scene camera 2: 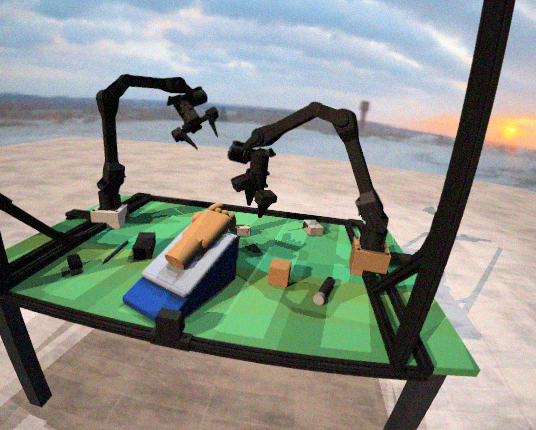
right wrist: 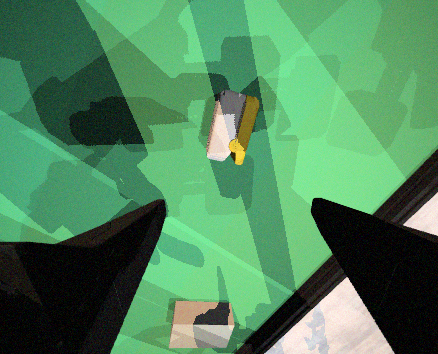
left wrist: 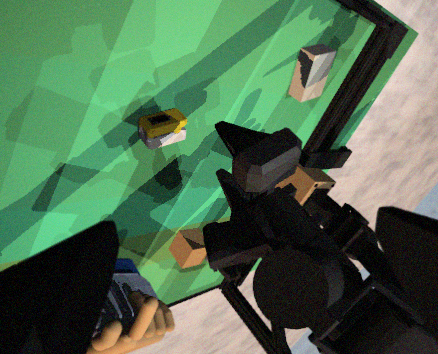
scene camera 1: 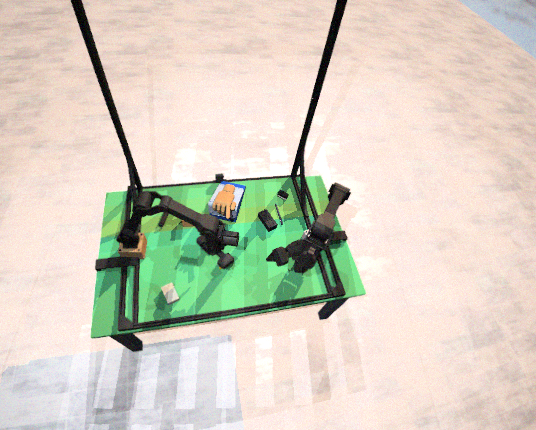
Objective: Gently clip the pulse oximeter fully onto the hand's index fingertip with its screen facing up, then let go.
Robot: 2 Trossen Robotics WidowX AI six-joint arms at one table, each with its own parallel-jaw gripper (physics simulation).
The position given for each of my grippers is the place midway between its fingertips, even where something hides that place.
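A pulse oximeter (right wrist: pixel 234 115) is in my sight, and the left wrist view gives me the oximeter (left wrist: pixel 160 129) too. My right gripper (right wrist: pixel 238 205) is there as well; I also find the gripper (left wrist: pixel 218 149) in the left wrist view, and scene camera 2 gives me that same right gripper (scene camera 2: pixel 254 211). My left gripper (scene camera 2: pixel 207 142) is open and holds nothing, and the left wrist view shows this left gripper (left wrist: pixel 247 227) again.
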